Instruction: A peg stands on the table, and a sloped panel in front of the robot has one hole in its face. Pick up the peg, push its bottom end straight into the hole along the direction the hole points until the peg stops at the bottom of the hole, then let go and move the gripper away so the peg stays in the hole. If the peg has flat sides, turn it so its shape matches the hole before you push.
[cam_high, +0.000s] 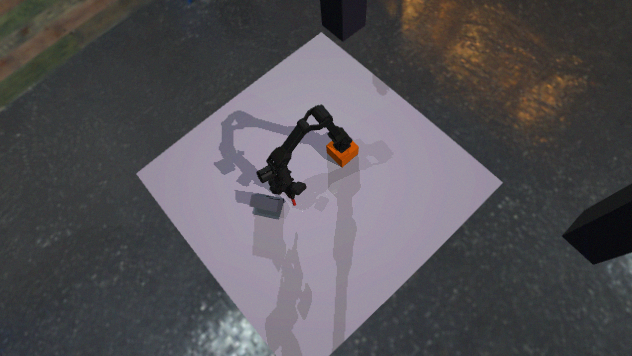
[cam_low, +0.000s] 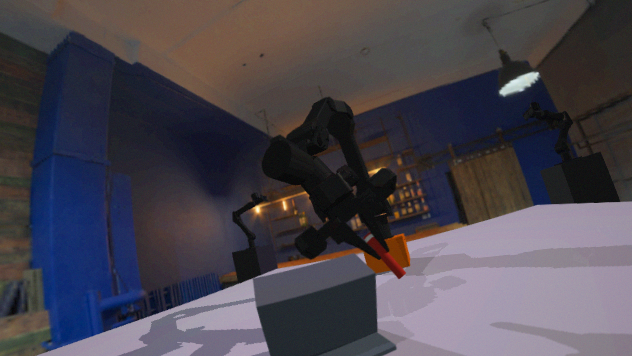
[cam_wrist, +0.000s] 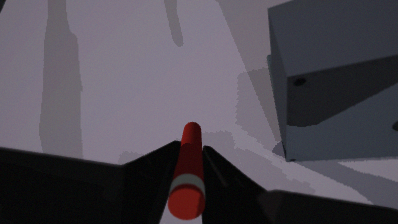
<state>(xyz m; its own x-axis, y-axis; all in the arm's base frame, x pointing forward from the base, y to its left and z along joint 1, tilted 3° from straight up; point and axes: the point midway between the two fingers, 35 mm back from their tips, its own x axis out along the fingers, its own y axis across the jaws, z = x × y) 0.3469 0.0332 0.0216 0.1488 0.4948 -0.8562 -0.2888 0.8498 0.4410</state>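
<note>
Right now the grey sloped panel block is 9 cm ahead of my gripper tip, 8 cm to the right of it and 4 cm below it. The rest, counted from my gripper tip: red peg: 1 cm behind, 1 cm to the right, 1 cm above.
</note>
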